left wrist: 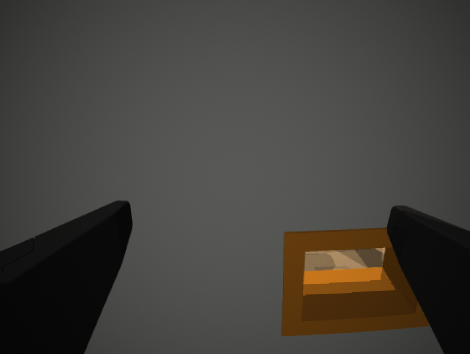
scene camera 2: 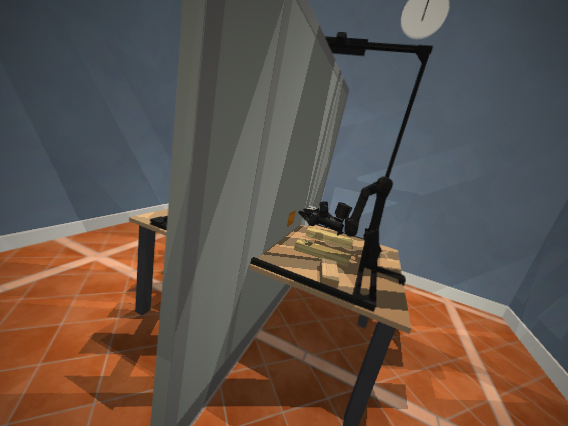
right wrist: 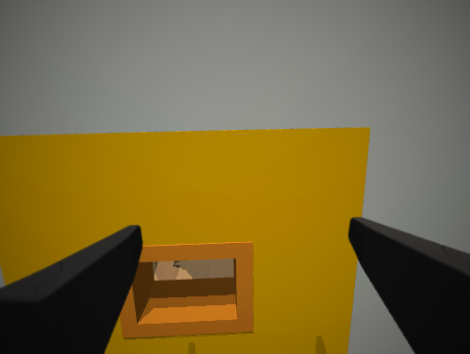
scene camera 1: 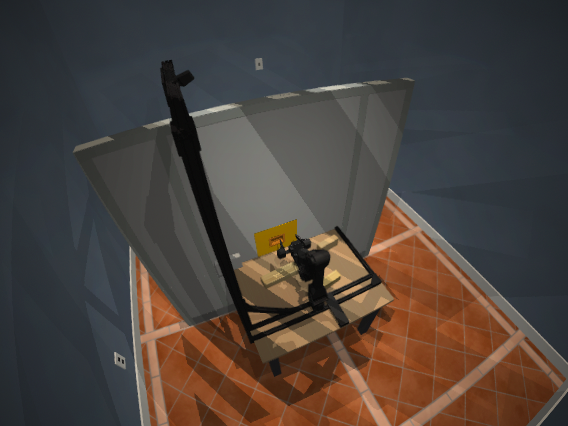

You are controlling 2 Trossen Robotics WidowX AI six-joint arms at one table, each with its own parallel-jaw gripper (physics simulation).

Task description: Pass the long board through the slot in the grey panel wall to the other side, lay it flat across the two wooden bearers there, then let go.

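Frame: origin at the left arm's base, x left, y down, z back, level; millimetres.
Where they show: left gripper, fingertip midpoint: [left wrist: 262, 216] [scene camera 2: 301, 210]; right gripper, fingertip midpoint: [right wrist: 247, 231] [scene camera 1: 287, 237]; left arm's base at its link origin: [scene camera 2: 369, 260]; right arm's base at its link origin: [scene camera 1: 317, 305].
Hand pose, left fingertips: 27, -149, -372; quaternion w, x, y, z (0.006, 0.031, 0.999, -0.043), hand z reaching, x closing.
Note:
Each offset is from my left fingertips to the top centre of the thing, as dx, dy, dz.
The grey panel wall [scene camera 1: 265, 145] [scene camera 2: 240, 150] stands between two tables. Its slot has an orange frame [left wrist: 293, 280] [right wrist: 245, 290], set in a yellow plate [scene camera 1: 262, 244] [right wrist: 300, 185] on one side. My right gripper [scene camera 1: 289, 240] [right wrist: 247, 231] is open and empty, facing the plate, with the slot toward its left finger. My left gripper [scene camera 2: 303, 215] [left wrist: 262, 216] is open and empty, facing the wall; the slot shows by the right-hand finger. Light wooden pieces lie on both tables: a long one @(-75, +129, -289) [scene camera 1: 272, 278], and two long ones @(-175, +130, +147) [scene camera 2: 330, 237] @(+56, +130, +158) [scene camera 2: 320, 251]. I cannot tell which is the board.
Shorter wooden blocks @(+210, +106, -224) [scene camera 1: 328, 243] @(+85, +124, -444) [scene camera 1: 332, 278] lie near the right arm, and another block @(+235, +130, +227) [scene camera 2: 329, 272] lies near the left arm. Black rails [scene camera 1: 357, 255] [scene camera 2: 310, 281] edge the tables. A tall black post [scene camera 1: 210, 215] stands at the table's left in scene camera 1.

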